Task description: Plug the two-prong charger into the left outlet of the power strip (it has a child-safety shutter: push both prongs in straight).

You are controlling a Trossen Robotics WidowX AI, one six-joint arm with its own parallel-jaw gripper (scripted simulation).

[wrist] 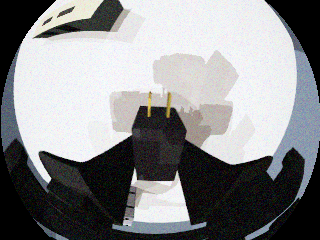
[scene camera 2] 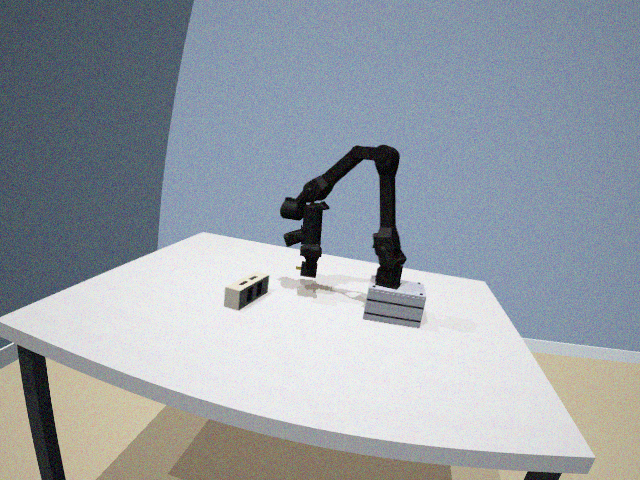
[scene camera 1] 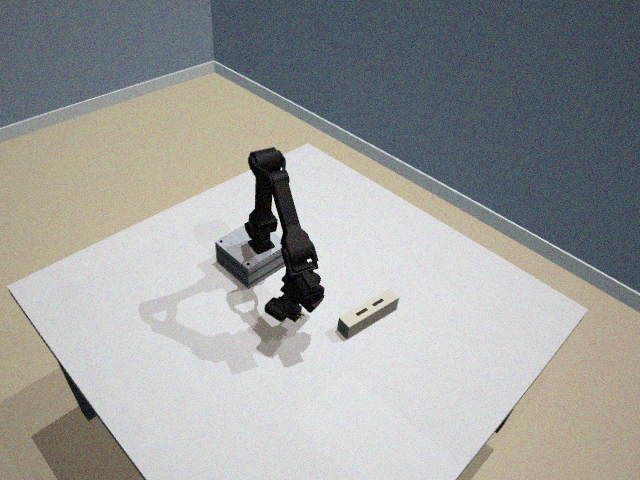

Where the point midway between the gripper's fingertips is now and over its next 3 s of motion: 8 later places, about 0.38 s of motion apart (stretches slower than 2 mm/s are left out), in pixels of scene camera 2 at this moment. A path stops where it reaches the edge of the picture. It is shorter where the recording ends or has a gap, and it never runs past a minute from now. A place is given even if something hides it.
My gripper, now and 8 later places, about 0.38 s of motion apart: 309,272; 304,274; 299,277; 295,280; 291,283; 288,286; 286,290; 284,294; 284,299
